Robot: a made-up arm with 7 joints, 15 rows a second.
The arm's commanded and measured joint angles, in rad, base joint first. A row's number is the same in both.
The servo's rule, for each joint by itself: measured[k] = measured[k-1] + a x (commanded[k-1-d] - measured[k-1]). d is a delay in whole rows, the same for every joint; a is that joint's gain. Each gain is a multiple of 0.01, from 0.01 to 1. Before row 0 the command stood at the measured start. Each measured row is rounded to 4 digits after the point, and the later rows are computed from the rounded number. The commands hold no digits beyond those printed.
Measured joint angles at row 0:
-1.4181 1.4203 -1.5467 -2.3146 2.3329 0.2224 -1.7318
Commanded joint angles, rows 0 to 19:
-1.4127 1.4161 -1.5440 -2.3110 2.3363 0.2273 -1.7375
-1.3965 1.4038 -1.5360 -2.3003 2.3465 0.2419 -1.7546
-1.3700 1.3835 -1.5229 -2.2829 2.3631 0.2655 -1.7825
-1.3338 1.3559 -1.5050 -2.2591 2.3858 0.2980 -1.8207
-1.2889 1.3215 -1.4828 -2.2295 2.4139 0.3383 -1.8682
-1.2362 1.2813 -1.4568 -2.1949 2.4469 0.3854 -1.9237
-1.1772 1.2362 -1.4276 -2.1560 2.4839 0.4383 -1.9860
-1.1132 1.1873 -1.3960 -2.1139 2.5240 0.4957 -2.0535
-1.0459 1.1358 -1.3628 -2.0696 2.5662 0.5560 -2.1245
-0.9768 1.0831 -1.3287 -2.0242 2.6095 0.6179 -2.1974
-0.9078 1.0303 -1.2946 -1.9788 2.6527 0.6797 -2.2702
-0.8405 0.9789 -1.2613 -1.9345 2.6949 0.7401 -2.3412
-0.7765 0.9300 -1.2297 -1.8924 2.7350 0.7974 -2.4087
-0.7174 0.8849 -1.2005 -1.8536 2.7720 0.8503 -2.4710
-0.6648 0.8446 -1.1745 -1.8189 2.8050 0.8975 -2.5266
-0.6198 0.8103 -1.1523 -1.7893 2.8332 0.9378 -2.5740
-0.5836 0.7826 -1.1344 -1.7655 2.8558 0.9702 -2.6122
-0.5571 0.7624 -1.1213 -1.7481 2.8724 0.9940 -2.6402
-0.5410 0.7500 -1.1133 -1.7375 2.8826 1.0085 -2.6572
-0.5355 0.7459 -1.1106 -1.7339 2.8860 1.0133 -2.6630
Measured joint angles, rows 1 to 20:
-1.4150 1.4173 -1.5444 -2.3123 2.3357 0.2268 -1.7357
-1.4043 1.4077 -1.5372 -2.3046 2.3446 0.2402 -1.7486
-1.3844 1.3905 -1.5249 -2.2907 2.3598 0.2627 -1.7717
-1.3551 1.3659 -1.5078 -2.2705 2.3811 0.2941 -1.8050
-1.3167 1.3344 -1.4863 -2.2443 2.4080 0.3334 -1.8480
-1.2700 1.2967 -1.4609 -2.2127 2.4399 0.3797 -1.8995
-1.2162 1.2537 -1.4323 -2.1764 2.4760 0.4319 -1.9583
-1.1565 1.2066 -1.4011 -2.1364 2.5154 0.4887 -2.0230
-1.0924 1.1563 -1.3682 -2.0936 2.5571 0.5486 -2.0920
-1.0254 1.1043 -1.3342 -2.0492 2.6001 0.6103 -2.1637
-0.9572 1.0518 -1.3001 -2.0041 2.6432 0.6721 -2.2361
-0.8895 1.0000 -1.2667 -1.9596 2.6856 0.7326 -2.3076
-0.8240 0.9503 -1.2349 -1.9166 2.7261 0.7903 -2.3763
-0.7622 0.9039 -1.2053 -1.8763 2.7637 0.8437 -2.4407
-0.7057 0.8618 -1.1788 -1.8396 2.7976 0.8916 -2.4991
-0.6559 0.8252 -1.1560 -1.8074 2.8268 0.9327 -2.5500
-0.6140 0.7950 -1.1374 -1.7806 2.8506 0.9661 -2.5923
-0.5810 0.7719 -1.1236 -1.7598 2.8685 0.9909 -2.6249
-0.5578 0.7564 -1.1147 -1.7455 2.8801 1.0066 -2.6469
-0.5449 0.7489 -1.1112 -1.7381 2.8849 1.0126 -2.6578
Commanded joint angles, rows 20 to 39:
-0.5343 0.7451 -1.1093 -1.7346 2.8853 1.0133 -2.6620
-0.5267 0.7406 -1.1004 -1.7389 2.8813 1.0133 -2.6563
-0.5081 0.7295 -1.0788 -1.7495 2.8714 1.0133 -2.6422
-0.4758 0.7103 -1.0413 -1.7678 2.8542 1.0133 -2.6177
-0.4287 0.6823 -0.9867 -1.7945 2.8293 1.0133 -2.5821
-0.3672 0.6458 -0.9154 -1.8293 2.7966 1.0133 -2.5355
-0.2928 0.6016 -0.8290 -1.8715 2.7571 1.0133 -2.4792
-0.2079 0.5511 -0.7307 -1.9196 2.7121 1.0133 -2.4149
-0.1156 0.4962 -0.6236 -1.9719 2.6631 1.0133 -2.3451
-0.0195 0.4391 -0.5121 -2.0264 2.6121 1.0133 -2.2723
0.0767 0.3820 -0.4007 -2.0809 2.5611 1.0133 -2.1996
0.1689 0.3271 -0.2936 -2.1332 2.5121 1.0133 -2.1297
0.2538 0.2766 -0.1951 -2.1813 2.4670 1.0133 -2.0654
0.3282 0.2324 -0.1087 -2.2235 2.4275 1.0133 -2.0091
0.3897 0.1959 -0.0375 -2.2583 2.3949 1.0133 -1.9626
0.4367 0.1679 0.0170 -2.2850 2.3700 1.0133 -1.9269
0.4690 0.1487 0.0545 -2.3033 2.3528 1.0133 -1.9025
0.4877 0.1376 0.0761 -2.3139 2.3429 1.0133 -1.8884
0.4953 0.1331 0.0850 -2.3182 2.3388 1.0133 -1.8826
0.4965 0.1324 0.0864 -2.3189 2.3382 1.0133 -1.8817
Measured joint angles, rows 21 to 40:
-0.5388 0.7462 -1.1096 -1.7359 2.8852 1.0132 -2.6607
-0.5318 0.7422 -1.1017 -1.7378 2.8820 1.0133 -2.6577
-0.5181 0.7332 -1.0820 -1.7453 2.8733 1.0133 -2.6472
-0.4936 0.7169 -1.0470 -1.7597 2.8576 1.0133 -2.6271
-0.4560 0.6923 -0.9951 -1.7820 2.8344 1.0133 -2.5965
-0.4045 0.6593 -0.9266 -1.8123 2.8034 1.0133 -2.5550
-0.3397 0.6183 -0.8427 -1.8502 2.7654 1.0133 -2.5035
-0.2633 0.5706 -0.7464 -1.8946 2.7217 1.0133 -2.4433
-0.1776 0.5178 -0.6408 -1.9441 2.6736 1.0133 -2.3765
-0.0859 0.4619 -0.5301 -1.9968 2.6232 1.0133 -2.3056
0.0084 0.4052 -0.4188 -2.0506 2.5723 1.0133 -2.2335
0.1015 0.3497 -0.3111 -2.1035 2.5229 1.0133 -2.1629
0.1898 0.2978 -0.2113 -2.1533 2.4771 1.0133 -2.0966
0.2701 0.2514 -0.1231 -2.1982 2.4364 1.0133 -2.0371
0.3395 0.2120 -0.0495 -2.2367 2.4024 1.0133 -1.9864
0.3959 0.1807 0.0077 -2.2676 2.3758 1.0133 -1.9459
0.4383 0.1580 0.0479 -2.2904 2.3569 1.0133 -1.9164
0.4670 0.1435 0.0722 -2.3054 2.3454 1.0133 -1.8974
0.4834 0.1361 0.0832 -2.3136 2.3400 1.0133 -1.8873
0.4910 0.1335 0.0860 -2.3170 2.3385 1.0133 -1.8835

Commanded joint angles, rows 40 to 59:
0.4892 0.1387 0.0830 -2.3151 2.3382 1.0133 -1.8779
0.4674 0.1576 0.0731 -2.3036 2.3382 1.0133 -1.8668
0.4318 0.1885 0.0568 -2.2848 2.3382 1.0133 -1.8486
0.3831 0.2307 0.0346 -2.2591 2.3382 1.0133 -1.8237
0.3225 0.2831 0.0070 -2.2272 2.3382 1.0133 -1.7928
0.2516 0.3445 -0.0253 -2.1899 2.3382 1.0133 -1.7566
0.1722 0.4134 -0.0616 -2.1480 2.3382 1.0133 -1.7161
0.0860 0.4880 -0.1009 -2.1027 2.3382 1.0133 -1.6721
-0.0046 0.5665 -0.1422 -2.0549 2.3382 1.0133 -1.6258
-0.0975 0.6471 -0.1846 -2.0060 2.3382 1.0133 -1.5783
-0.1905 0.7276 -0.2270 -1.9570 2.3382 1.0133 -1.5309
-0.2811 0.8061 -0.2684 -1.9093 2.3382 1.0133 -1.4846
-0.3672 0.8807 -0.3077 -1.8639 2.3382 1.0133 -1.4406
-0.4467 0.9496 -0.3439 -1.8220 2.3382 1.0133 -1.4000
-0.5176 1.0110 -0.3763 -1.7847 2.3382 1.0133 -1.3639
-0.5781 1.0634 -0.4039 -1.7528 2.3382 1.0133 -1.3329
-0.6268 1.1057 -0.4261 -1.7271 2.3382 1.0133 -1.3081
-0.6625 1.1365 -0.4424 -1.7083 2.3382 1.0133 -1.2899
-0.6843 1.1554 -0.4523 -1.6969 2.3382 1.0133 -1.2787
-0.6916 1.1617 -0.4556 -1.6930 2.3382 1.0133 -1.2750
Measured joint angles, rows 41 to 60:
0.4900 0.1372 0.0834 -2.3158 2.3383 1.0133 -1.8797
0.4769 0.1517 0.0745 -2.3080 2.3382 1.0133 -1.8709
0.4507 0.1778 0.0593 -2.2932 2.3382 1.0133 -1.8557
0.4115 0.2154 0.0381 -2.2714 2.3382 1.0133 -1.8339
0.3599 0.2635 0.0114 -2.2431 2.3382 1.0133 -1.8060
0.2971 0.3210 -0.0202 -2.2091 2.3382 1.0133 -1.7724
0.2247 0.3866 -0.0558 -2.1700 2.3382 1.0133 -1.7341
0.1443 0.4586 -0.0946 -2.1269 2.3382 1.0133 -1.6919
0.0579 0.5352 -0.1355 -2.0808 2.3382 1.0133 -1.6470
-0.0322 0.6146 -0.1777 -2.0329 2.3382 1.0133 -1.6003
-0.1240 0.6948 -0.2201 -1.9843 2.3382 1.0133 -1.5531
-0.2151 0.7738 -0.2616 -1.9363 2.3382 1.0133 -1.5065
-0.3033 0.8497 -0.3012 -1.8900 2.3382 1.0133 -1.4617
-0.3865 0.9206 -0.3379 -1.8465 2.3382 1.0133 -1.4197
-0.4625 0.9848 -0.3709 -1.8069 2.3382 1.0133 -1.3818
-0.5295 1.0406 -0.3993 -1.7723 2.3382 1.0133 -1.3485
-0.5859 1.0868 -0.4223 -1.7434 2.3382 1.0133 -1.3210
-0.6303 1.1221 -0.4396 -1.7209 2.3382 1.0133 -1.2999
-0.6616 1.1457 -0.4505 -1.7055 2.3382 1.0133 -1.2855
-0.6790 1.1571 -0.4549 -1.6975 2.3382 1.0133 -1.2784

